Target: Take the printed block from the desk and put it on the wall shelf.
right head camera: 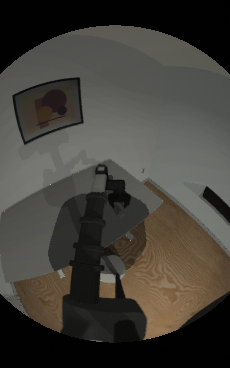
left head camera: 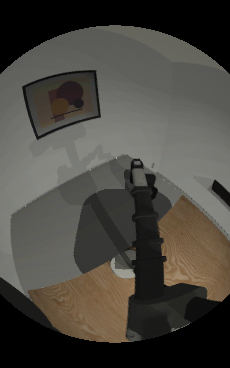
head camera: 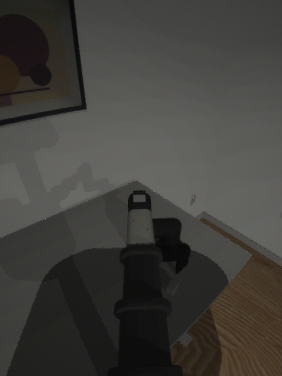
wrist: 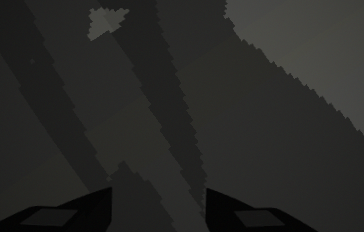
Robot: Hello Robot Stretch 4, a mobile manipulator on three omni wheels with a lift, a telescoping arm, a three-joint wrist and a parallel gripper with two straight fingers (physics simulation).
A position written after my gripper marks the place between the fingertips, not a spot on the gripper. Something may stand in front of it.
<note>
I see my gripper (wrist: 159, 204), a grey desk (left head camera: 80, 224) and a framed picture (left head camera: 55, 101).
The grey desk shows as well in the wrist view (wrist: 159, 107). The framed picture also shows in the right head camera view (right head camera: 49, 106).
</note>
